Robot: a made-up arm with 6 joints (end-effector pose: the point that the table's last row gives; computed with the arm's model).
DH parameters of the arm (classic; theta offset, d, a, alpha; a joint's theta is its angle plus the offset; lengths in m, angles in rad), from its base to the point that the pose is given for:
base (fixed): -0.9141 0 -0.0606 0
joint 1: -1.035 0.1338 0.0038 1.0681
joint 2: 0 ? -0.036 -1.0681
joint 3: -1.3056 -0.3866 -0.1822 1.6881
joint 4: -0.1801 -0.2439 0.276 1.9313
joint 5: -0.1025 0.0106 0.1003 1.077
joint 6: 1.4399 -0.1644 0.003 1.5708
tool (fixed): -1.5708 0.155 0 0
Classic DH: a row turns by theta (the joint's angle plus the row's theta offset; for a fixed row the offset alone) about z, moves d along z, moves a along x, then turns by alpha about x.
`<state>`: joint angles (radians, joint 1 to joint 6).
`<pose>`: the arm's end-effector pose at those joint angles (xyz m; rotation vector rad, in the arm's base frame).
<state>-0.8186 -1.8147 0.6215 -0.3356 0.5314 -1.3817</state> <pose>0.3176 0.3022 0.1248 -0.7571 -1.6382 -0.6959</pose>
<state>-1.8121 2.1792 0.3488 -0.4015 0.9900 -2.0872</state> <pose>-0.2554 0.0935 0.3956 0.5597 1.1650 0.5869</pose>
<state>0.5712 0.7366 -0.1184 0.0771 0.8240 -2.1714</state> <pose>-0.1695 -0.2061 0.0864 -0.2442 0.4612 1.5841</pose>
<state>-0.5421 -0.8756 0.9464 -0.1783 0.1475 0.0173</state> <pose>-0.0460 0.3564 -0.3391 -1.5915 -1.8289 0.2115</pose>
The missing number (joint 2, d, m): 0.232
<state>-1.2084 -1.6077 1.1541 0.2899 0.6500 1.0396</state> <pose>0.3946 0.1039 0.0383 2.4417 0.4252 1.6569</pose>
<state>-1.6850 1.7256 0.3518 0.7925 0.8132 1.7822</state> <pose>-0.3287 0.2094 0.2524 -1.7979 -0.4665 2.1293</pose>
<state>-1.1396 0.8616 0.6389 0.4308 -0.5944 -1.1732</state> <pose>-0.2247 0.1364 0.3407 0.9435 0.7271 1.6780</pose>
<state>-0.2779 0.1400 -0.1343 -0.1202 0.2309 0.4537</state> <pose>-0.5034 0.2010 -0.3152 -2.0282 -1.1195 0.6372</pose>
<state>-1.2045 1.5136 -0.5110 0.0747 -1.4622 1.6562</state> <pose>-0.6097 0.2726 0.5016 -0.9344 -1.0866 1.3647</pose>
